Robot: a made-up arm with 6 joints. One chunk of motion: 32 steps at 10 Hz.
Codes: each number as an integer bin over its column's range. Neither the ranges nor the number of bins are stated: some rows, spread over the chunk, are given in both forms.
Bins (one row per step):
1: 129 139 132 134 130 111
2: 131 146 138 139 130 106
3: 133 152 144 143 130 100
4: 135 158 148 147 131 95
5: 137 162 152 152 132 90
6: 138 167 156 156 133 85
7: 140 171 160 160 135 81
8: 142 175 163 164 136 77
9: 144 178 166 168 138 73
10: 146 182 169 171 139 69
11: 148 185 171 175 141 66
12: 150 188 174 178 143 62
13: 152 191 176 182 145 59
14: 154 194 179 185 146 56
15: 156 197 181 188 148 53
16: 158 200 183 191 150 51
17: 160 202 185 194 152 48
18: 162 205 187 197 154 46
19: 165 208 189 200 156 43
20: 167 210 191 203 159 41
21: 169 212 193 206 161 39
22: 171 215 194 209 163 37
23: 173 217 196 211 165 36
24: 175 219 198 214 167 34
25: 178 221 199 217 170 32
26: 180 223 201 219 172 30
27: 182 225 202 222 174 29
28: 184 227 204 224 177 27
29: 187 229 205 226 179 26
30: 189 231 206 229 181 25
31: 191 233 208 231 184 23
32: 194 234 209 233 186 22
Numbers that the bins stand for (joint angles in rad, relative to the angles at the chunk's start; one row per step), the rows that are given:
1: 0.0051 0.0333 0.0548 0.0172 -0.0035 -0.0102
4: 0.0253 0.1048 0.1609 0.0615 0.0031 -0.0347
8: 0.0489 0.1688 0.2603 0.1195 0.0360 -0.0622
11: 0.0691 0.2065 0.3133 0.1571 0.0689 -0.0791
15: 0.0961 0.2516 0.3796 0.2014 0.1151 -0.0989
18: 0.1164 0.2818 0.4193 0.2321 0.1546 -0.1096
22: 0.1467 0.3194 0.4657 0.2731 0.2139 -0.1234
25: 0.1703 0.3420 0.4989 0.3004 0.2600 -0.1311
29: 0.2007 0.3721 0.5386 0.3311 0.3193 -0.1402
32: 0.2243 0.3909 0.5651 0.3549 0.3654 -0.1464
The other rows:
2: 0.0118 0.0596 0.0946 0.0342 -0.0035 -0.0179
3: 0.0185 0.0822 0.1344 0.0479 -0.0035 -0.0271
5: 0.0320 0.1199 0.1874 0.0786 0.0096 -0.0424
6: 0.0354 0.1387 0.2139 0.0922 0.0162 -0.0500
7: 0.0422 0.1538 0.2404 0.1059 0.0294 -0.0561
9: 0.0556 0.1801 0.2802 0.1332 0.0492 -0.0684
10: 0.0624 0.1952 0.3000 0.1434 0.0558 -0.0745
12: 0.0759 0.2178 0.3332 0.1673 0.0821 -0.0852
13: 0.0826 0.2291 0.3464 0.1809 0.0953 -0.0898
14: 0.0894 0.2404 0.3663 0.1912 0.1019 -0.0944
16: 0.1029 0.2629 0.3928 0.2116 0.1282 -0.1020
17: 0.1096 0.2705 0.4061 0.2219 0.1414 -0.1066
19: 0.1265 0.2931 0.4326 0.2424 0.1678 -0.1142
20: 0.1332 0.3006 0.4458 0.2526 0.1875 -0.1173
21: 0.1400 0.3081 0.4591 0.2628 0.2007 -0.1204
23: 0.1535 0.3269 0.4790 0.2799 0.2271 -0.1249
24: 0.1602 0.3345 0.4922 0.2901 0.2402 -0.1280
26: 0.1771 0.3495 0.5121 0.3072 0.2732 -0.1341
27: 0.1838 0.3571 0.5187 0.3174 0.2864 -0.1356
28: 0.1905 0.3646 0.5320 0.3242 0.3061 -0.1387
30: 0.2074 0.3796 0.5453 0.3413 0.3325 -0.1418
31: 0.2142 0.3872 0.5585 0.3481 0.3522 -0.1448

